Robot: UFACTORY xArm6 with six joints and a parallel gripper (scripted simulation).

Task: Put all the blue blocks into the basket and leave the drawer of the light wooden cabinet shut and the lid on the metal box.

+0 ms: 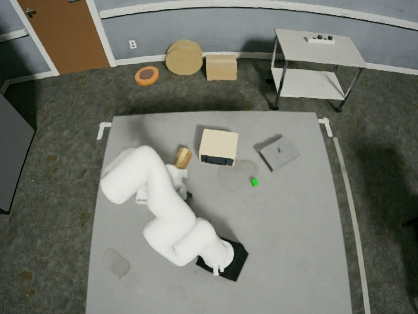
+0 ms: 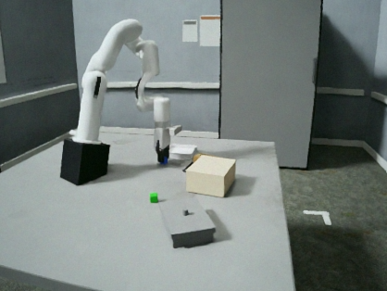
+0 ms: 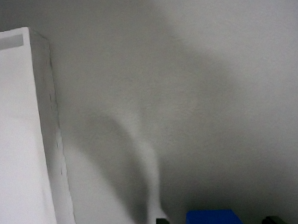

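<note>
My gripper is now 60 mm short of the white basket, 140 mm to the right of it and 20 mm above it. Round my hand: light wooden cabinet: 240 mm ahead, 220 mm to the right, 10 mm above; brown box: 210 mm ahead, 30 mm to the right; dark-rimmed drawer: 230 mm ahead, 220 mm to the right, 10 mm above.
</note>
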